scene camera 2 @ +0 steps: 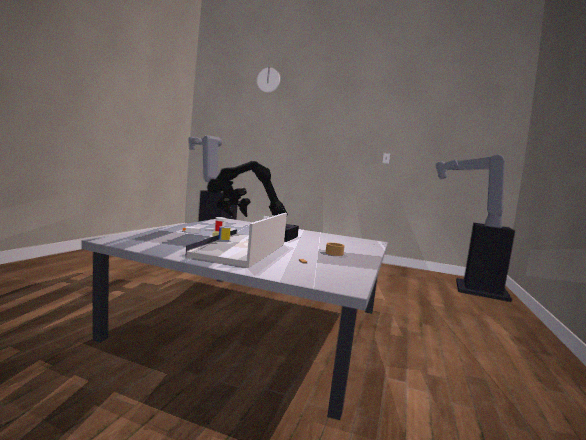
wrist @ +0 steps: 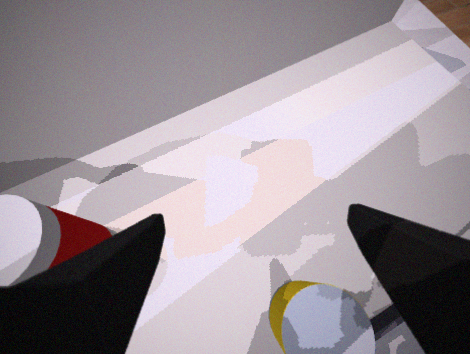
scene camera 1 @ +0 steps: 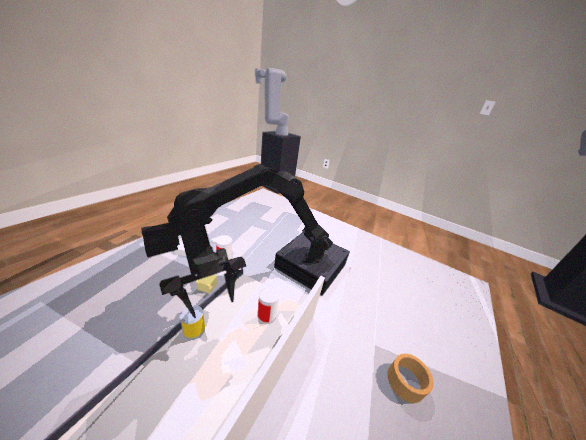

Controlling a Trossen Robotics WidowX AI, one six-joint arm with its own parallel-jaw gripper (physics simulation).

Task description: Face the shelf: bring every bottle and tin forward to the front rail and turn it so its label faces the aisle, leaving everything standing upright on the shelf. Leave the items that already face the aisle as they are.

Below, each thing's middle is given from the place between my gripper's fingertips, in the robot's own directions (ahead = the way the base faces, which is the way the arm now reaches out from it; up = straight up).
Now: hand 15 cm above the shelf (scene camera 1: pixel 186 382), 4 cm to the right of it and 4 cm short of it. Round my hand: tan tape ring (scene camera 1: pixel 416 366): 43 cm to the left, 27 cm behind, 13 cm below; then shelf back wall (scene camera 2: pixel 265 236): 18 cm to the left, 7 cm below, 2 cm ahead.
